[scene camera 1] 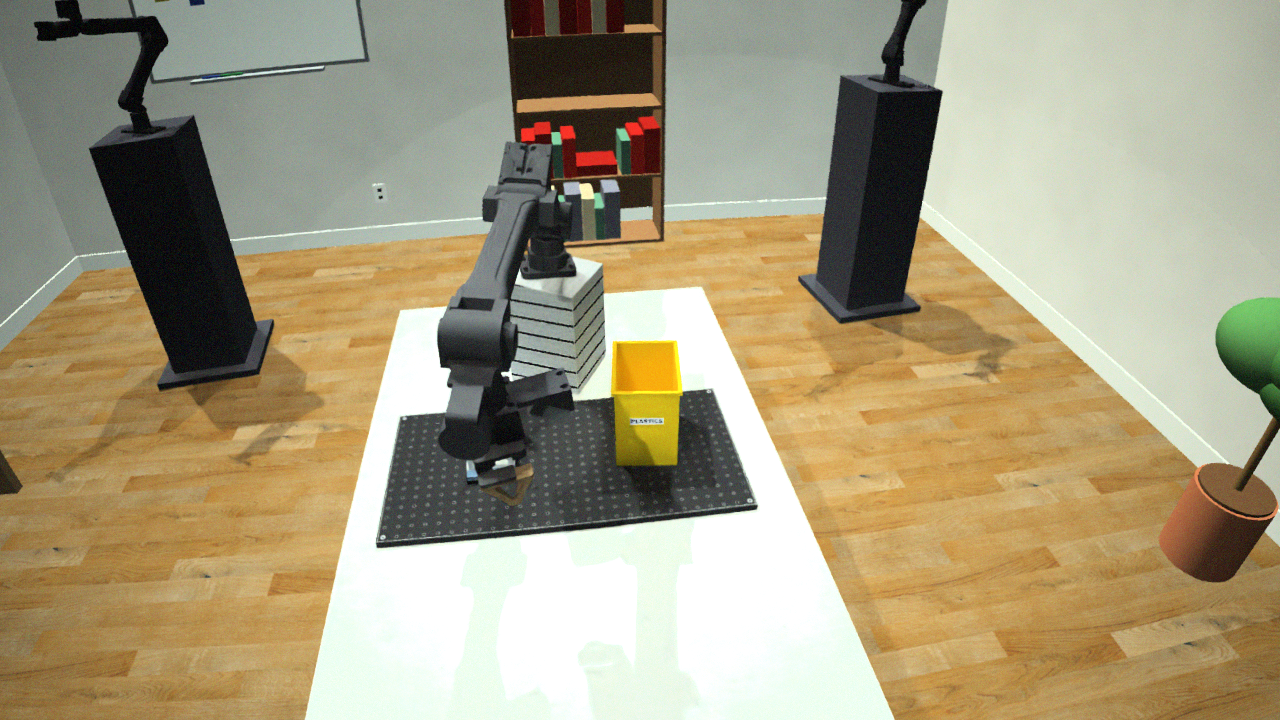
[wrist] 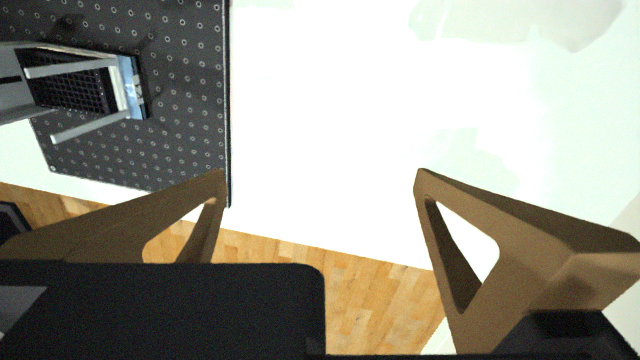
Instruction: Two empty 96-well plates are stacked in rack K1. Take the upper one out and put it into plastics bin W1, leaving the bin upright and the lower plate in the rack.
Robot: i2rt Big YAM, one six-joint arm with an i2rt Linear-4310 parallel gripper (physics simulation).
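Note:
Rack K1 [wrist: 132, 95] [scene camera 1: 471, 472] stands on the black pegboard, with a blue labelled front and grey posts; in the scene view the arm hides most of it. A black gridded 96-well plate [wrist: 75, 82] lies in it between the posts in the wrist view. The lower plate cannot be made out. The yellow plastics bin W1 [scene camera 1: 646, 443] stands upright on the board, right of the rack, in the scene view. My gripper [wrist: 320, 179] [scene camera 1: 506, 488] is open and empty. It is in front of and above the rack, apart from the plate; the rack lies at upper left in the wrist view.
The black perforated board [scene camera 1: 572, 517] [wrist: 190, 135] lies on the white table [scene camera 1: 572, 617] [wrist: 320, 110]. A stack of pale slabs [scene camera 1: 559, 335] under the arm's base stands behind the board, left of the bin. Wooden floor [scene camera 1: 223, 465] surrounds the table.

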